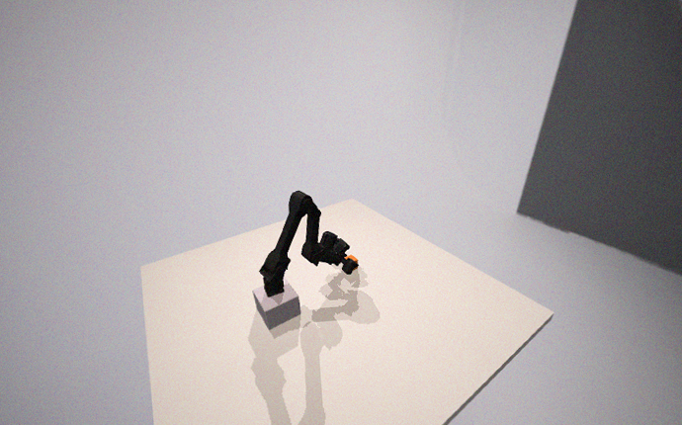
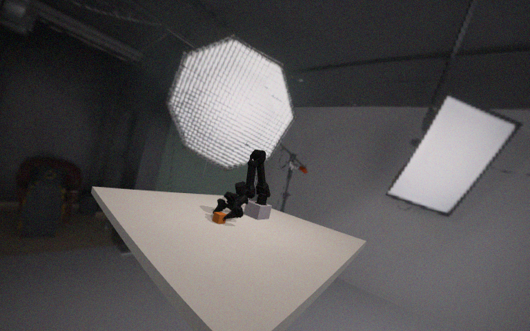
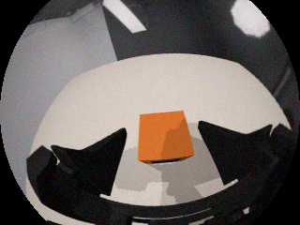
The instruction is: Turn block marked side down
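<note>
Now: the orange block 2 cm behind my gripper tip and 1 cm below it.
</note>
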